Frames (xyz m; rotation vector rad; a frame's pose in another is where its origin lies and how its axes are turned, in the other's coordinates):
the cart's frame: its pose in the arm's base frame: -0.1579 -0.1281 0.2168 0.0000 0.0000 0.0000
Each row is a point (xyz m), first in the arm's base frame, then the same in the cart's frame.
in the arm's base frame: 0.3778 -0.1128 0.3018
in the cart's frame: 0.5357 0.0153 0.0850
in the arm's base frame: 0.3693 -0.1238 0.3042
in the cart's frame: 0.5272 0.0043 0.0874
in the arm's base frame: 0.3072 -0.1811 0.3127
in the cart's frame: 0.4651 -0.0530 0.0959
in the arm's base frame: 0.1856 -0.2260 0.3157
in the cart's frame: 0.3435 -0.0979 0.0989
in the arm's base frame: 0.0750 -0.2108 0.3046
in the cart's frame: 0.2329 -0.0827 0.0878
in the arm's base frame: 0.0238 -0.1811 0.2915
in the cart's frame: 0.1817 -0.0530 0.0747
